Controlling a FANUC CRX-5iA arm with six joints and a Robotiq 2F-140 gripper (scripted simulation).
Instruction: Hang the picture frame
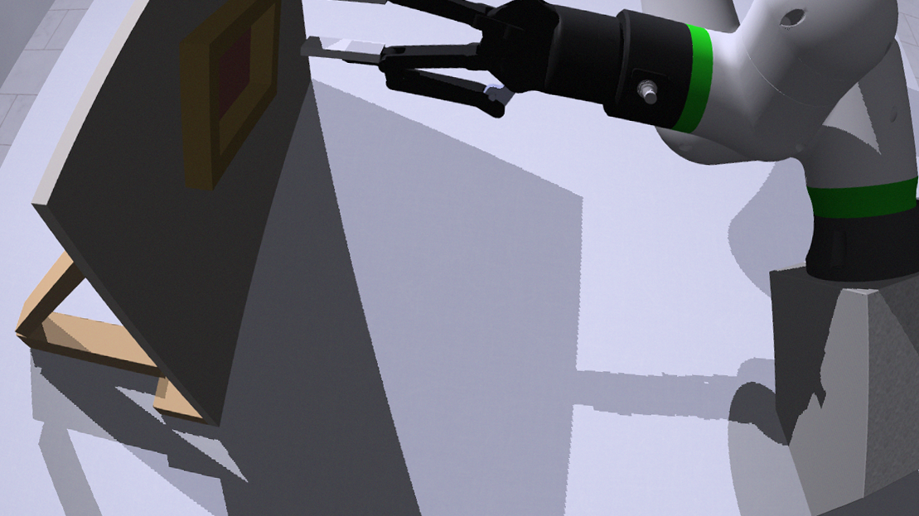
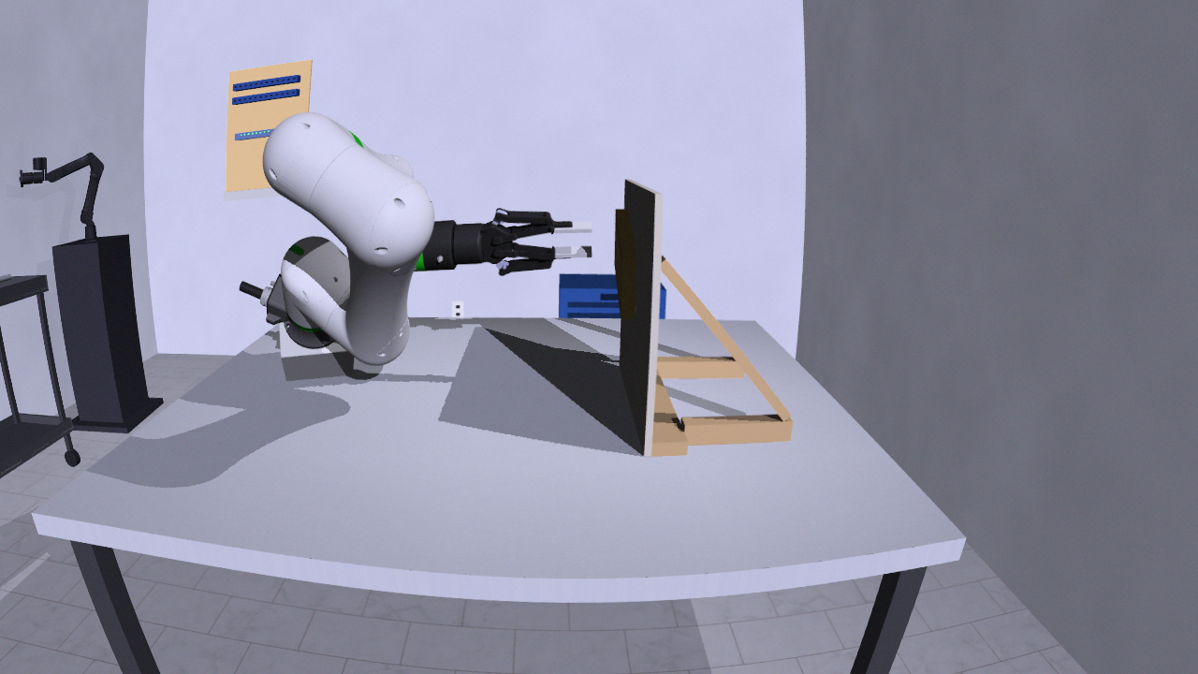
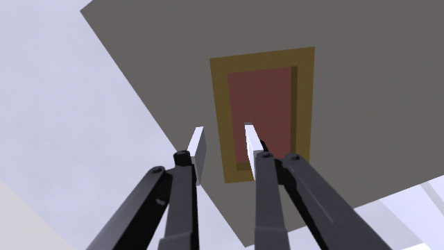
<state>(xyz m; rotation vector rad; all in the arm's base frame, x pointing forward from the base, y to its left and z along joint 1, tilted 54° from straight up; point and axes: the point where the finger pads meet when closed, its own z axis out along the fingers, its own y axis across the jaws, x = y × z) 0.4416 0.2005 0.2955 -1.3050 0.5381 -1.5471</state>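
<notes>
My gripper is now 10 cm short of the picture frame, 4 cm above it and 2 cm to the right of it. Round my hand: dark wall board: 12 cm ahead, 11 cm below, 1 cm to the left.
</notes>
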